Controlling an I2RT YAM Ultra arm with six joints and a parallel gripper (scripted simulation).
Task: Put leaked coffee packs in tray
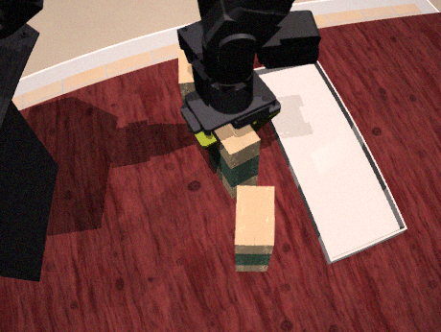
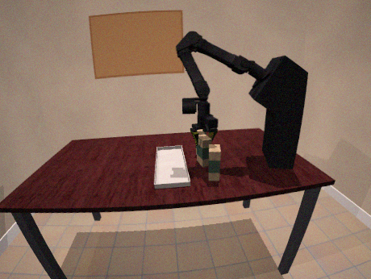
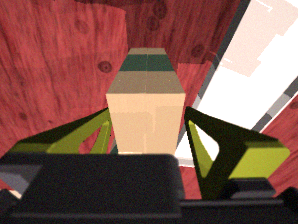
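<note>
The white tray is 150 mm ahead of my hand, 110 mm below it and 80 mm to the right of it.
</note>
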